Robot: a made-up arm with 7 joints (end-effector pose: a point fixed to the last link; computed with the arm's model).
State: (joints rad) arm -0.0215 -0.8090 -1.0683 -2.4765 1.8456 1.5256 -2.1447
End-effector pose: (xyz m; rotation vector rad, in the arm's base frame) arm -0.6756 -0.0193 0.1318 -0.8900 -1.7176 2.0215
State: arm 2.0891 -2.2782 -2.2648 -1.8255 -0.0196 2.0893 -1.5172
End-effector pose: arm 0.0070 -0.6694 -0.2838 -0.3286 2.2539 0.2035
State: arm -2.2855 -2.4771 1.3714 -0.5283 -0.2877 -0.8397 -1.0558
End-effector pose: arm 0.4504 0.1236 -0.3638 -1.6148 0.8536 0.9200
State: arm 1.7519 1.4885 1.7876 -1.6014 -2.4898 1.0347 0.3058
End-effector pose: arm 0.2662 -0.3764 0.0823 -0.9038 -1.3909 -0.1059
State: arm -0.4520 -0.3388 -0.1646 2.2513 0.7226 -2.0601 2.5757
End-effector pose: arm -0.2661 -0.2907 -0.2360 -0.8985 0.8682 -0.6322
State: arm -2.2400 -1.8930 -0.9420 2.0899 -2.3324 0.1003 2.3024
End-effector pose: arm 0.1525 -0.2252 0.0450 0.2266 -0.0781 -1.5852
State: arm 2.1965 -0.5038 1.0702 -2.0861 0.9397 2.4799 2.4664
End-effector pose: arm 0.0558 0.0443 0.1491 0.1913 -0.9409 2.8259
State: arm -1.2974 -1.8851 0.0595 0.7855 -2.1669 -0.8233 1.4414
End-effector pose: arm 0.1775 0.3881 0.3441 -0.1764 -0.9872 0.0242
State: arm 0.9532 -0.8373 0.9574 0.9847 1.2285 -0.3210 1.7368
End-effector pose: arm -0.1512 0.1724 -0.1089 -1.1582 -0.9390 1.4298
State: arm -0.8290 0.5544 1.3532 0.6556 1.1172 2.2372 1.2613
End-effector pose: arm -0.1913 0.5441 -0.2017 -0.7988 -0.2384 1.6056
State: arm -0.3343 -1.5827 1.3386 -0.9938 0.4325 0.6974 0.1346
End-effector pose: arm -0.1145 0.3161 0.3649 -0.4083 -1.3598 0.7202
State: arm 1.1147 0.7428 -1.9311 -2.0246 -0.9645 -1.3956 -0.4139
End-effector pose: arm 0.0531 -0.7522 -0.4376 -2.4613 1.7945 0.6783
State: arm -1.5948 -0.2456 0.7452 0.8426 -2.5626 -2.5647 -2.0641
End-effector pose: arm 0.0715 0.7157 -0.0443 1.0523 0.2915 1.1622
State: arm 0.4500 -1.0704 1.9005 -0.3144 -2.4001 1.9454 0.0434
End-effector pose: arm -0.0862 -0.2498 -0.3487 1.0349 0.4939 -0.0860
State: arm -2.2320 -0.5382 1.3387 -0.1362 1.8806 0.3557 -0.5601
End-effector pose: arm 0.2095 0.6489 -0.0037 -2.1068 -1.3070 1.1877
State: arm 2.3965 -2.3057 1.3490 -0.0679 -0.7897 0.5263 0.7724
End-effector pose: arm -0.0006 0.1571 -0.0352 -1.2359 -1.7939 1.5138
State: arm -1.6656 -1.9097 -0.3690 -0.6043 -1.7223 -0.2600 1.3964
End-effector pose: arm 0.1965 0.7704 -0.1983 -1.3263 -0.4620 1.3514
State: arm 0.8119 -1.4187 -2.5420 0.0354 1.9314 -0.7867 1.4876
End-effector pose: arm -0.1020 -0.7260 0.2416 -1.8055 0.6346 -1.3854
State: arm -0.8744 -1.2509 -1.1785 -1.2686 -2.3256 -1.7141 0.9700
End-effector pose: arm -0.3565 0.5405 0.0366 -1.8350 -1.9914 0.3061
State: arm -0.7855 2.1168 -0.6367 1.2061 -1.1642 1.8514 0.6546
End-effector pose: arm -0.5273 0.6188 -0.1618 1.4272 1.0920 2.4221
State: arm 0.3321 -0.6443 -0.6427 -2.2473 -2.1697 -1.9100 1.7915
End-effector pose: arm -0.5859 -0.2290 0.0423 -0.3546 -2.7646 0.3182
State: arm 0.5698 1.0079 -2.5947 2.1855 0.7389 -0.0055 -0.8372
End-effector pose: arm -0.2555 -0.0674 -0.3067 2.1887 1.9234 -0.8122
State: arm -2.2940 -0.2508 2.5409 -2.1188 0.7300 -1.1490 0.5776
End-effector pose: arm -0.2262 0.4262 -0.3271 -0.6031 1.8503 1.6888
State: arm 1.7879 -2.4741 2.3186 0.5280 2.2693 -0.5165 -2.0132
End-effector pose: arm -0.0907 -0.2076 -0.2697 -2.0309 -2.2581 0.7283
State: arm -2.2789 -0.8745 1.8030 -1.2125 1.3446 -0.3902 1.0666
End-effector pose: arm -0.0487 0.6407 0.3710 -1.8243 -1.7519 -1.8420
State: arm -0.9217 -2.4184 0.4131 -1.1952 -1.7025 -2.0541 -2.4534
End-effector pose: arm 0.0501 0.3672 -0.4300 -1.0851 0.9668 0.9166
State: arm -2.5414 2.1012 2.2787 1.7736 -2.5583 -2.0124 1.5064
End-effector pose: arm 0.1900 0.4836 -0.3639 -1.7818 -2.4643 0.5099
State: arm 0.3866 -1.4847 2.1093 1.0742 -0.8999 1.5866 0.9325
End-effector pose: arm 0.1216 -0.0995 -0.1947 -1.6225 0.4977 0.8005
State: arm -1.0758 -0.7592 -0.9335 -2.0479 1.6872 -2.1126 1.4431
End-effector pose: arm -0.1134 0.4135 -0.1392 1.0211 0.6587 0.5099
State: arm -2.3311 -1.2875 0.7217 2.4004 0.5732 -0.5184 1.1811
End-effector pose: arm 0.0300 0.3473 -0.4740 -0.2794 1.7775 0.5340
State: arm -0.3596 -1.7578 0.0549 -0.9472 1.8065 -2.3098 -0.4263
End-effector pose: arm -0.0170 0.3537 -0.1314 1.0826 0.8717 0.5988
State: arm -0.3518 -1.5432 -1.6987 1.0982 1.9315 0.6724 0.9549
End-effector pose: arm -0.0542 -0.0755 -0.4246 0.2630 0.5984 -0.1855
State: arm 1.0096 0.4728 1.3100 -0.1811 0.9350 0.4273 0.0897
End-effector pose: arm 0.1946 -0.5887 0.1368 1.5211 -1.6752 0.2914
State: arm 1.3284 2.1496 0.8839 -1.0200 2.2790 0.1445 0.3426
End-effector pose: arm 0.0086 -0.7176 -0.5168 0.1770 -0.1423 -1.1866
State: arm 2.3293 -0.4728 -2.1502 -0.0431 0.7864 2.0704 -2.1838
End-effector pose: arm 0.6884 -0.4214 0.0699 0.5525 -0.8896 0.1802
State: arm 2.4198 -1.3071 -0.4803 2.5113 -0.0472 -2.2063 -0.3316
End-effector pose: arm 0.5600 -0.5113 -0.0314 -0.5590 0.6280 -0.8632
